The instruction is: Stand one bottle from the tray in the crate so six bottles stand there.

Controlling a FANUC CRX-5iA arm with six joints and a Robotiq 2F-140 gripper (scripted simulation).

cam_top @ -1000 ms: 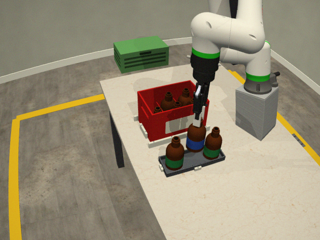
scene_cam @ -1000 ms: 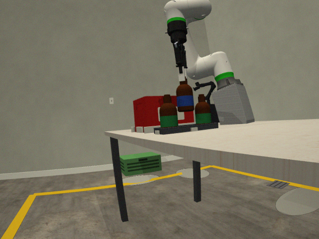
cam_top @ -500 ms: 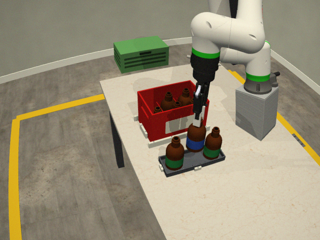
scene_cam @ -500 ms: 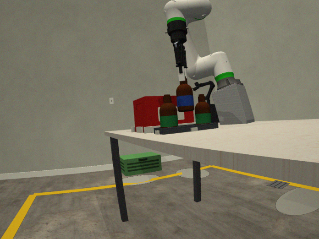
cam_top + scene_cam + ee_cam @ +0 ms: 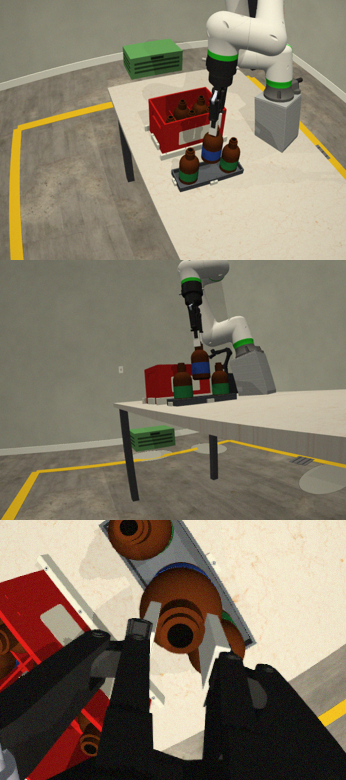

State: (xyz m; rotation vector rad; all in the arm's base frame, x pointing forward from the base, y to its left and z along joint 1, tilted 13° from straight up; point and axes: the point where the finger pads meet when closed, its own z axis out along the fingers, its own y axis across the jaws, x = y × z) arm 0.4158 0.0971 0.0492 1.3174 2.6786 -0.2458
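My gripper is now 90 mm above the glass bottle. The rest, counted from my hand: grey tray 240 mm below; then red crate 240 mm to the right, 170 mm below, 30 mm behind.
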